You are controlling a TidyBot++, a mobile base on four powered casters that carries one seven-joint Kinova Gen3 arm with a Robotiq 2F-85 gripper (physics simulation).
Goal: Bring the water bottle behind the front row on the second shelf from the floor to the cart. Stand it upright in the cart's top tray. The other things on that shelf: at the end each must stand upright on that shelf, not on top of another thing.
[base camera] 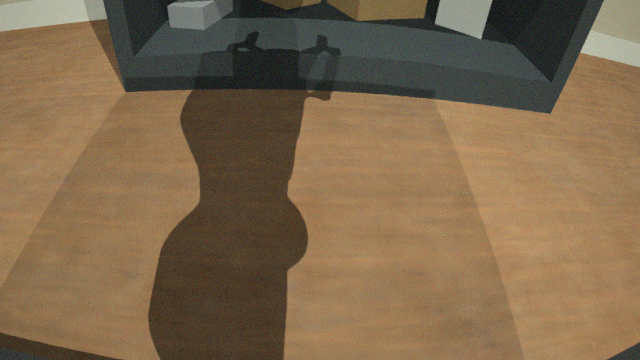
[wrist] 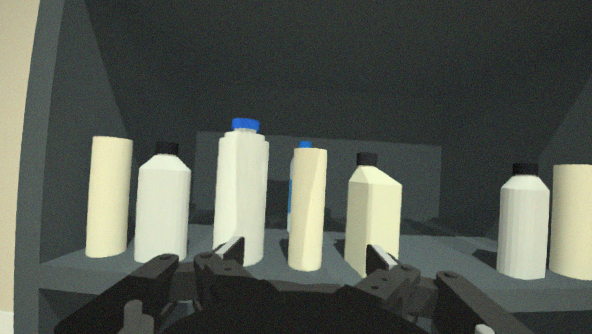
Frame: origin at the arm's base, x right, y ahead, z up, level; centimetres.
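Seen in the pictures: gripper, fingertip midpoint: (wrist: 304, 254).
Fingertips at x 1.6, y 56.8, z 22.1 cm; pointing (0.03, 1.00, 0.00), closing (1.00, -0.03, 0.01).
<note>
A point is followed by its place in that frame.
The water bottle (wrist: 289, 195) @[x -1.2, y 92.6, z 22.4 cm] stands upright in the wrist view, mostly hidden behind a slim cream cylinder (wrist: 306, 210) @[x 2.2, y 73.1, z 22.5 cm]; its blue cap and a strip of its left side show. A white bottle with a blue cap (wrist: 241, 195) @[x -7.3, y 72.8, z 24.1 cm] stands to the left of the cylinder, and a cream bottle with a black cap (wrist: 374, 215) @[x 11.3, y 71.1, z 22.6 cm] to the right. My gripper (wrist: 304, 254) @[x 1.6, y 56.8, z 22.1 cm] is open in front of the shelf, its fingertips on either side of the slim cylinder in the view, with nothing held. The cart does not show in these views.
A cream cylinder (wrist: 109, 197) @[x -27.1, y 72.2, z 22.5 cm] and a white black-capped bottle (wrist: 163, 210) @[x -18.2, y 71.9, z 21.3 cm] stand at the left. Another white bottle (wrist: 524, 227) @[x 35.0, y 73.0, z 21.5 cm] and a wide cream cylinder (wrist: 574, 220) @[x 44.5, y 73.7, z 22.7 cm] stand at the right. Below, boxes stand on the bottom shelf (base camera: 400, 55) @[x 16.7, y 71.6, z -32.0 cm]. The unit's side wall (wrist: 32, 165) @[x -34.7, y 67.7, z 26.7 cm] bounds the left.
</note>
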